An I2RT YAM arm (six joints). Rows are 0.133 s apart.
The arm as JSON. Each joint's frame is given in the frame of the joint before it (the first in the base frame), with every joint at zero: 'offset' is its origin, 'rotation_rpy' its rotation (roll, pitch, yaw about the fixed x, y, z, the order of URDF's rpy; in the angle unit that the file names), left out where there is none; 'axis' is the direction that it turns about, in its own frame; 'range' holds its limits. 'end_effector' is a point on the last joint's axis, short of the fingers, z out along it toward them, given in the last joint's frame.
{
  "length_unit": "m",
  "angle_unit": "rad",
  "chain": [
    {
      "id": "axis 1",
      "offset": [
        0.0,
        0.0,
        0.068
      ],
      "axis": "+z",
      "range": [
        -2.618,
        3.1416
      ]
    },
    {
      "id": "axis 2",
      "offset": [
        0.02,
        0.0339,
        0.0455
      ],
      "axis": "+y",
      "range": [
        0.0,
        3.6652
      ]
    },
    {
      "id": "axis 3",
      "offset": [
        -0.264,
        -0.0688,
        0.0
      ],
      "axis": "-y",
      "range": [
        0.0,
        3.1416
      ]
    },
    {
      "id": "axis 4",
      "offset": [
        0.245,
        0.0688,
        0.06
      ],
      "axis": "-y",
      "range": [
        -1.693,
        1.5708
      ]
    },
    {
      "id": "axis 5",
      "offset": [
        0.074,
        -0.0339,
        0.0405
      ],
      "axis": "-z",
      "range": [
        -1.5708,
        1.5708
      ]
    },
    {
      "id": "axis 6",
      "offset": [
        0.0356,
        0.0,
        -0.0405
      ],
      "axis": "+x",
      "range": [
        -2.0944,
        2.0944
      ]
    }
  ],
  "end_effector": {
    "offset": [
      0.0,
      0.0,
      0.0
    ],
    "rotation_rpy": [
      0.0,
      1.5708,
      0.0
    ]
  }
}
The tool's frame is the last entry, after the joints.
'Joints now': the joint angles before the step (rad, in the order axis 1, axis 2, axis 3, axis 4, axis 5, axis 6). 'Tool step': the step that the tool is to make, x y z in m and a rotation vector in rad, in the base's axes. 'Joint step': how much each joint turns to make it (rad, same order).
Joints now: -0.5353 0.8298 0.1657 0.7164 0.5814 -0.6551
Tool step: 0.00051 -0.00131 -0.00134 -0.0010 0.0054 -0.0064
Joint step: -0.0046 0.0153 -0.0016 0.0152 0.0016 -0.0044
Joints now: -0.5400 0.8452 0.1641 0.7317 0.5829 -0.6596
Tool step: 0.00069 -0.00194 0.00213 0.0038 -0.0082 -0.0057
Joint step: -0.0076 0.0062 0.0107 -0.0045 -0.0015 0.0091
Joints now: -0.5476 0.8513 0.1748 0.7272 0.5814 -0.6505
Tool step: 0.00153 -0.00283 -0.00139 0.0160 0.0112 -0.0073
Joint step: -0.0092 0.0199 0.0093 -0.0124 -0.0016 0.0093
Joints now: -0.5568 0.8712 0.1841 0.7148 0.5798 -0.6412
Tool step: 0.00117 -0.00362 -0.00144 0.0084 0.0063 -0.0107
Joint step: -0.0138 0.0261 0.0061 0.0078 -0.0030 0.0045
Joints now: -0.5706 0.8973 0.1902 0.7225 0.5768 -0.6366
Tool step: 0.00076 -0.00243 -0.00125 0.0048 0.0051 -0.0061
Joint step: -0.0093 0.0185 0.0031 0.0077 -0.0032 0.0015
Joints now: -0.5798 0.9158 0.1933 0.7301 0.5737 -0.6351
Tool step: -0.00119 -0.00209 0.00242 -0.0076 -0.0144 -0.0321
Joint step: -0.0092 0.0030 0.0046 0.0138 0.0229 0.0015
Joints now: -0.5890 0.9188 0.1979 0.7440 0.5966 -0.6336
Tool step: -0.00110 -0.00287 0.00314 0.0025 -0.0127 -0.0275
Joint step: -0.0138 -0.0015 0.0122 -0.0107 0.0139 0.0108
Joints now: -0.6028 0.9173 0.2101 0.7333 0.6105 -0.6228
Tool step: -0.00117 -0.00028 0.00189 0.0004 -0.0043 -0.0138
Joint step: -0.0031 -0.0107 0.0046 -0.0137 0.0108 0.0030
